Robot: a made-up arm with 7 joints. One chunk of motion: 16 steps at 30 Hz.
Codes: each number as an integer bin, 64 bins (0 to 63) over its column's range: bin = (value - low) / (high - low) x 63, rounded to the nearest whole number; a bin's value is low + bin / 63 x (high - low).
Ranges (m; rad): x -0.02..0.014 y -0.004..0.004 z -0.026..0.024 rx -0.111..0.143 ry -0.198..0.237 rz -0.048..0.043
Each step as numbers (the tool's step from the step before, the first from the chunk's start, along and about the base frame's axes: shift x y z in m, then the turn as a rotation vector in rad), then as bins.
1 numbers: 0.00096 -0.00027 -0.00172 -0.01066 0.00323 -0.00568
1 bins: 39 29 31 25 29 29
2 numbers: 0.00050 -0.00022 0.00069 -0.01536 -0.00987 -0.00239
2 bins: 38 30 34 24 27 32
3 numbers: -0.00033 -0.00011 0.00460 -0.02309 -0.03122 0.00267
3 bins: 36 31 39 22 24 35
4 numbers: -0.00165 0.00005 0.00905 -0.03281 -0.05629 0.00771
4 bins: 34 32 44 19 21 39
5 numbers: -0.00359 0.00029 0.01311 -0.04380 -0.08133 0.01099
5 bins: 30 34 49 17 17 41
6 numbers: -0.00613 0.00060 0.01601 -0.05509 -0.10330 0.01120
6 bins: 26 36 53 14 14 41
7 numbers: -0.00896 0.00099 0.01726 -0.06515 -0.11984 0.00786
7 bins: 20 39 55 11 11 39
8 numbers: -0.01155 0.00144 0.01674 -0.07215 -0.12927 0.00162
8 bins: 16 43 54 10 10 34
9 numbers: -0.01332 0.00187 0.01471 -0.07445 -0.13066 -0.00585
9 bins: 12 46 51 9 10 29
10 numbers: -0.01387 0.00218 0.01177 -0.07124 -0.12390 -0.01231
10 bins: 11 49 48 10 11 25
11 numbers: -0.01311 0.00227 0.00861 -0.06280 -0.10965 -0.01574
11 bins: 13 49 44 12 13 22
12 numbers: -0.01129 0.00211 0.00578 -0.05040 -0.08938 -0.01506
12 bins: 16 48 40 15 16 23
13 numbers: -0.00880 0.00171 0.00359 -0.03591 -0.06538 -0.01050
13 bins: 21 45 37 19 19 26
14 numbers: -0.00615 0.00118 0.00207 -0.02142 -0.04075 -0.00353
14 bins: 26 41 35 22 23 31
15 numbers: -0.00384 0.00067 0.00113 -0.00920 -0.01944 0.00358
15 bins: 30 37 34 25 26 36
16 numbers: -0.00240 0.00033 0.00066 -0.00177 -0.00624 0.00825
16 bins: 33 34 34 27 28 39
